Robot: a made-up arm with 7 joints. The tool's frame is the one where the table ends. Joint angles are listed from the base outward.
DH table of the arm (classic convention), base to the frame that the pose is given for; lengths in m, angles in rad. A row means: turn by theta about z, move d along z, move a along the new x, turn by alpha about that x. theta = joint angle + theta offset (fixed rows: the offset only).
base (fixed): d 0.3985  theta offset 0  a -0.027  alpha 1.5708
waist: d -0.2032  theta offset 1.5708  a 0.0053  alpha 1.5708
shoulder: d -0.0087  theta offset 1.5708  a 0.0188  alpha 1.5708
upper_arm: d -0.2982  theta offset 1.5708  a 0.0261  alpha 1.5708
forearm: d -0.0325  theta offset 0  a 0.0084  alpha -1.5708
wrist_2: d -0.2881  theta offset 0  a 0.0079  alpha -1.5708
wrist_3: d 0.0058  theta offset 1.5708  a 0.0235  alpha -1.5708
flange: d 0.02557  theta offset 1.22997  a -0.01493  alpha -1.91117
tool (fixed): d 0.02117  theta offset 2.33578  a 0  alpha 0
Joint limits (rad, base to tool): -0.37..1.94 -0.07..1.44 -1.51..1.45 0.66..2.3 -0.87..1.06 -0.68..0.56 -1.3..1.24
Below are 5 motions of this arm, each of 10 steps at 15 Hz.
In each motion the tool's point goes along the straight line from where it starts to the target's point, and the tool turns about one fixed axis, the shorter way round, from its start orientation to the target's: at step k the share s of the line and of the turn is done. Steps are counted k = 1, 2, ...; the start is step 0. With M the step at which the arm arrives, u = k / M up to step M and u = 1 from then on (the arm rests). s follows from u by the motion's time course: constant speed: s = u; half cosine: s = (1 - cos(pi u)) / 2; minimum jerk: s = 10 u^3 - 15 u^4 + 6 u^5.
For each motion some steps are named. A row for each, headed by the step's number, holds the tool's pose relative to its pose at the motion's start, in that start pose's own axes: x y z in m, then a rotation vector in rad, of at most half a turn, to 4 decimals.
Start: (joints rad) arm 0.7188 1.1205 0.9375 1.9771 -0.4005 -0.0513 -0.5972
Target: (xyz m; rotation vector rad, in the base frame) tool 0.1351 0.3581 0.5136 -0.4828 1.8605 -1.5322
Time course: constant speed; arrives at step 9
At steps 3, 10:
3: 0.0202 -0.0194 0.0626 0.1995 0.1162 -0.0698
10: 0.0605 -0.0583 0.1879 0.5986 0.3487 -0.2093

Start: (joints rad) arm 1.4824 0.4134 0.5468 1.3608 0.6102 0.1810 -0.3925
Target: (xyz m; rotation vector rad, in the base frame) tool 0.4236 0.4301 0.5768 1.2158 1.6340 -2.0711
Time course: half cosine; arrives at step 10
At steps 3, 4, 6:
3: -0.0252 0.0280 -0.0099 0.0106 -0.0639 0.0388
4: -0.0422 0.0469 -0.0166 0.0178 -0.1071 0.0651
6: -0.0799 0.0888 -0.0314 0.0337 -0.2029 0.1232

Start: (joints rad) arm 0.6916 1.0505 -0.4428 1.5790 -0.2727 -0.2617 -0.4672
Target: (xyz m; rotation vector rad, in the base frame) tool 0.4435 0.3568 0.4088 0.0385 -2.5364 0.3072
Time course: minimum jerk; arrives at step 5
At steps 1, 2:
1: -0.0027 -0.0039 -0.0030 0.0058 0.0022 0.0201
2: -0.0147 -0.0215 -0.0164 0.0316 0.0122 0.1104

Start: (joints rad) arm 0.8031 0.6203 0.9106 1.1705 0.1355 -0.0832 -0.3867
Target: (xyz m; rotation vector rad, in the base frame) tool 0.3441 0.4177 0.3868 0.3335 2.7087 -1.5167
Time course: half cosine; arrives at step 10
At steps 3, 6, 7, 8, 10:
3: -0.0244 0.0001 0.0460 -0.1394 0.0402 0.0454
6: -0.0774 0.0004 0.1460 -0.4428 0.1277 0.1440
7: -0.0939 0.0005 0.1770 -0.5371 0.1549 0.1747
8: -0.1070 0.0006 0.2017 -0.6119 0.1765 0.1990
10: -0.1183 0.0007 0.2230 -0.6765 0.1951 0.2200

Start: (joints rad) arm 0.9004 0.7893 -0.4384 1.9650 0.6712 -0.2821 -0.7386
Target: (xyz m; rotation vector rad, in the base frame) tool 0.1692 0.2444 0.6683 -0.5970 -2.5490 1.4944
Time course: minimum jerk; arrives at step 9
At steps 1, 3, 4, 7, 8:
1: 0.0012 -0.0024 -0.0002 0.0013 -0.0065 -0.0014
3: 0.0215 -0.0439 -0.0036 0.0237 -0.1175 -0.0252
4: 0.0407 -0.0830 -0.0067 0.0447 -0.2222 -0.0476
7: 0.0946 -0.1931 -0.0157 0.1041 -0.5172 -0.1108
8: 0.1013 -0.2067 -0.0168 0.1114 -0.5536 -0.1185

